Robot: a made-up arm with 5 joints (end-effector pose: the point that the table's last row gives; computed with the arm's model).
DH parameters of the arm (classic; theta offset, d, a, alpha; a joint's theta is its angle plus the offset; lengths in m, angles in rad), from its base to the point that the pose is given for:
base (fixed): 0 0 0.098 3.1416
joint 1: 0 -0.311 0.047 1.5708
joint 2: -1.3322 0 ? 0
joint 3: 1.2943 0 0.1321 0
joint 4: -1.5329 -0.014 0 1.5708
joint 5: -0.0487 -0.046 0 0
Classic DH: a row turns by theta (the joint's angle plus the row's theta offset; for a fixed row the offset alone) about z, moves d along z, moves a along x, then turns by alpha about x.
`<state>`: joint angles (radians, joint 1 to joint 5).
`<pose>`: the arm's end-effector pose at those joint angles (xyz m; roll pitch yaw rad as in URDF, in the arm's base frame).
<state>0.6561 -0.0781 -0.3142 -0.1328 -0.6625</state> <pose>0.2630 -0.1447 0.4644 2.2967 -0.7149 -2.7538</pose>
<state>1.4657 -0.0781 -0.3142 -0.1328 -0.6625</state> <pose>0.1071 -0.2193 0.4644 2.2967 -0.7149 2.7198</pose>
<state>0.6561 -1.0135 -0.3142 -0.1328 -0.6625</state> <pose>0.1098 -0.0268 0.5405 3.0694 -0.0835 -3.0835</pose>
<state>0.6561 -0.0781 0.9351 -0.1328 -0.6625</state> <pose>0.2351 -0.1232 0.2592 0.6358 -0.6034 -1.5714</pose>
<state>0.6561 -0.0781 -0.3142 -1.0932 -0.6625</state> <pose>0.2346 -0.1228 0.4871 3.0858 -0.0646 -3.0847</pose>
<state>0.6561 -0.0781 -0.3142 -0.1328 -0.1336</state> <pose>0.2630 -0.1447 0.4644 2.8383 -1.0178 2.8379</pose>
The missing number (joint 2, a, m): 0.0762
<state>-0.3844 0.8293 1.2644 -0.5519 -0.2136</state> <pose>0.1529 0.0071 0.1849 0.0075 -0.0280 0.1220</pose>
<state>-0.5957 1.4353 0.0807 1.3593 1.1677</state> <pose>0.1809 0.0393 0.1595 1.2764 0.4347 2.0395</pose>
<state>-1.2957 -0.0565 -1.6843 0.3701 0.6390</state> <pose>0.1231 0.0373 0.5603 -3.0292 -0.1659 -2.4455</pose>
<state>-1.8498 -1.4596 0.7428 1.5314 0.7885</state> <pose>0.0830 0.1031 0.3941 -0.5664 -0.5315 2.7477</pose>
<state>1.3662 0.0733 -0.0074 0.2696 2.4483</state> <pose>0.1342 -0.2436 0.3647 -1.0944 0.7698 0.5494</pose>
